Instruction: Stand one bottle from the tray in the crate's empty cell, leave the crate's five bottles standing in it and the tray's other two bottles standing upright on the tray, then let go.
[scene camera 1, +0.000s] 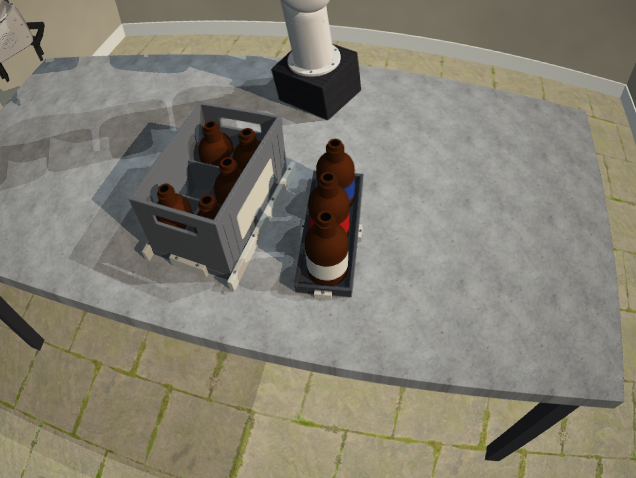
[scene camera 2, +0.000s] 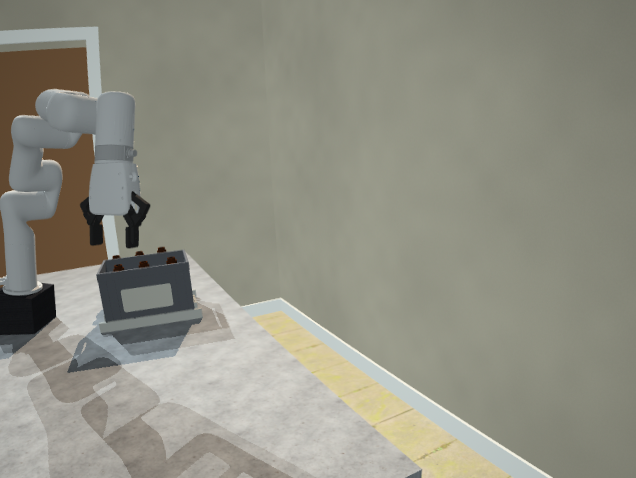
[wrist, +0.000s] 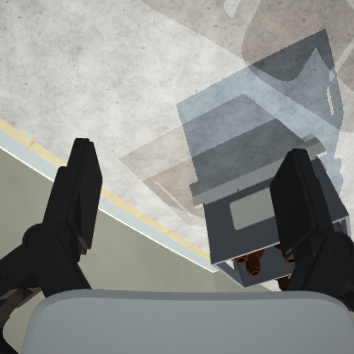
In view: the gripper (scene camera 2: 113, 246), a red-label bottle (scene camera 1: 328, 195), a white-label bottle (scene camera 1: 326, 242), a blue-label bottle (scene camera 1: 335, 160) and a blue-label bottle (scene camera 1: 229, 173).
The gripper shows as well in the wrist view (wrist: 190, 162). The wrist view does not show the red-label bottle, which is hidden by the gripper.
